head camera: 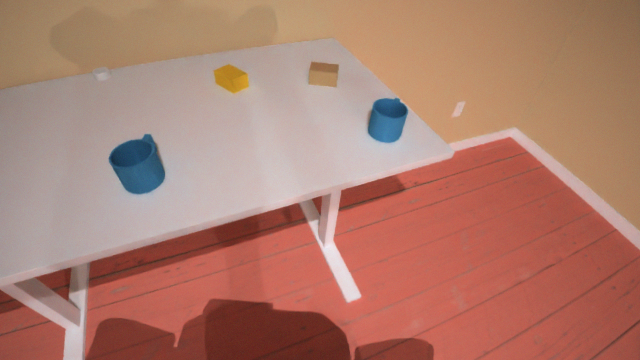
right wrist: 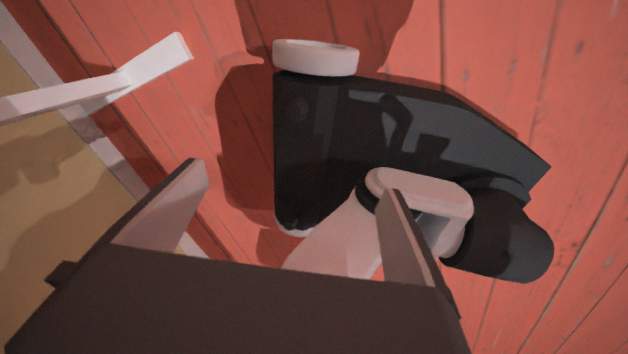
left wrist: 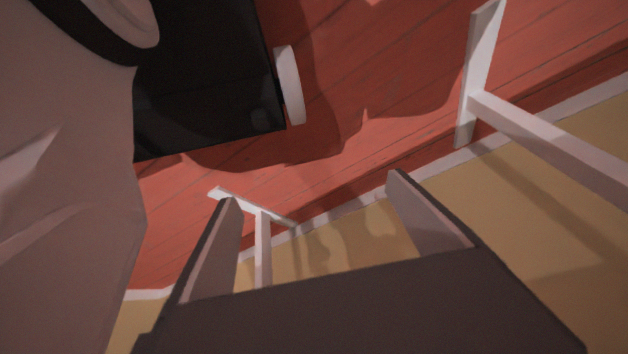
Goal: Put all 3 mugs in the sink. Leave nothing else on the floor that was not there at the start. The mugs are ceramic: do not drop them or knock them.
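Places are measured from the robot's base along level axes (x ahead, y left, z up), in metres.
Where they show: left gripper, between the fingertips: (left wrist: 314, 193); right gripper, between the fingertips: (right wrist: 294, 186).
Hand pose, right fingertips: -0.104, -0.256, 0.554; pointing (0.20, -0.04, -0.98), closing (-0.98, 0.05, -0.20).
Each offset is from my right fingertips to the top centre of the thing, as dx, dy, dz. "spot": to the spot under its first point. Level surfaces: height alone.
A blue mug @(+0.427, +0.631, +0.477) (head camera: 138, 167) stands upright on the left part of the white table @(dz +0.397) (head camera: 210, 150) in the head view, its handle toward the back. Another blue mug @(+0.650, +0.060, +0.477) (head camera: 387, 121) stands upright near the table's right end. A third mug and the sink do not show in these views. My left gripper (left wrist: 314, 193) is open with no object between its fingers; table legs and the wall show beyond it. My right gripper (right wrist: 294, 186) is open with no object between its fingers; the robot's own base shows beyond it. Neither gripper shows in the head view.
A yellow block @(+0.834, +0.529, +0.442) (head camera: 231, 79), a tan block @(+0.891, +0.240, +0.447) (head camera: 323, 74) and a small white object @(+0.853, +0.976, +0.421) (head camera: 101, 74) sit toward the table's back. White table legs @(spot: +0.820, +0.171, -0.278) (head camera: 328, 220) (left wrist: 475, 75) (right wrist: 150, 62) stand on the red floor. The robot's base (left wrist: 210, 85) (right wrist: 320, 135) is near the table.
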